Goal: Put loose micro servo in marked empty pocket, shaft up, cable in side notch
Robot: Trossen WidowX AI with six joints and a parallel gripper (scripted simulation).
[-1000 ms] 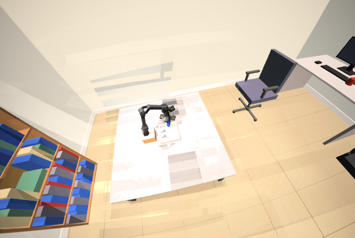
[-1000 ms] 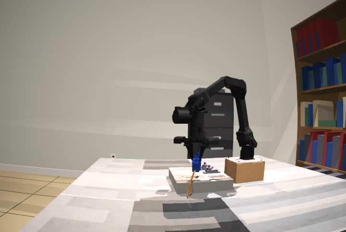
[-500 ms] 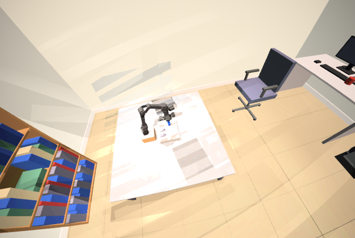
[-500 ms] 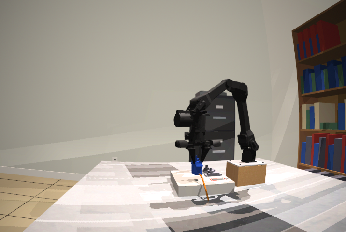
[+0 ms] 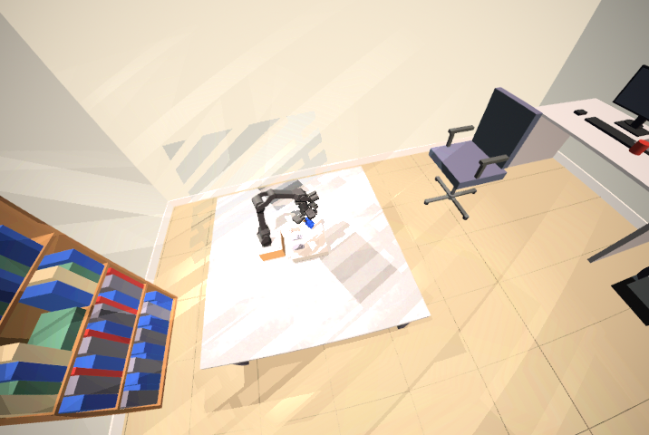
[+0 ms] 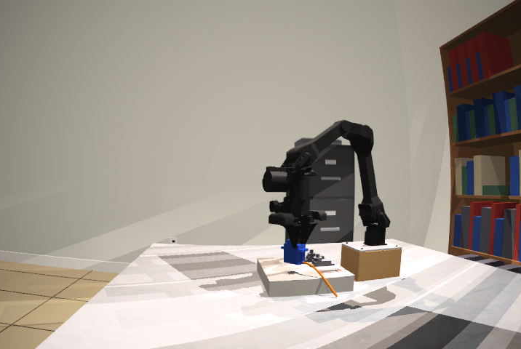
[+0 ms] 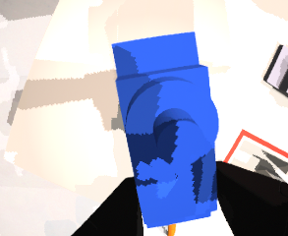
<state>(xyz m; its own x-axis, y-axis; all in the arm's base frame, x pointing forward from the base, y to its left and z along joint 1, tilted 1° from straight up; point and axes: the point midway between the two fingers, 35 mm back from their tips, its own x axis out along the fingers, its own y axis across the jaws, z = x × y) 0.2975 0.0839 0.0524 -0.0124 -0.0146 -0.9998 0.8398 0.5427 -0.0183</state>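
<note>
My gripper tip is now 1 cm short of the pale deck block, 8 cm to the left of it and 10 cm above it.
</note>
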